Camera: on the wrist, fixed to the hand. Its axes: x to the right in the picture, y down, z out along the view.
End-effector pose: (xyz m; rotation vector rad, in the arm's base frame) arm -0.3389 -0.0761 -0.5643 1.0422 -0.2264 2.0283
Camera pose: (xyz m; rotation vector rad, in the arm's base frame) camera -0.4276 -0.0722 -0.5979 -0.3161 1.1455 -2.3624
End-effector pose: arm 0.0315 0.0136 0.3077 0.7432 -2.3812 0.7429
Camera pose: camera 0.0161 0.0992 0.3458 -1.4837 -2.4332 0.9012
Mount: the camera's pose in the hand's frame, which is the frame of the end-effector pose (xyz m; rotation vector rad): 0.0055 0.0565 -0.0761 -0.2488 0.1572 1.6124
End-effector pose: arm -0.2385 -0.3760 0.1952 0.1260 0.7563 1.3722
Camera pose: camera -0.3276 -0.3839 0.1633 0.5015 0.5352 3.0120
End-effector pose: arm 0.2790 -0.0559 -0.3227 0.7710 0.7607 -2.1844
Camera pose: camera 0.3410 -0.0385 -0.3925 0.9133 0.2188 -0.5748
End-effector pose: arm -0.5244 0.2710 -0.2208 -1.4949 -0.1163 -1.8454
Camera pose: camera -0.5527 0.1897 -0.2609 -0.9355 1.0969 -0.5980
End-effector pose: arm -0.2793 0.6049 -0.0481 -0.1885 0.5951 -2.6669
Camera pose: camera -0.2806 0.5846 -0.1408 0.3254 0.6728 -1.0480
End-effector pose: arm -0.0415 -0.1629 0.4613 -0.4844 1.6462 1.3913
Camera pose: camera -0.1164 -0.2155 0.4863 -0.7277 -1.6068 -2.1849
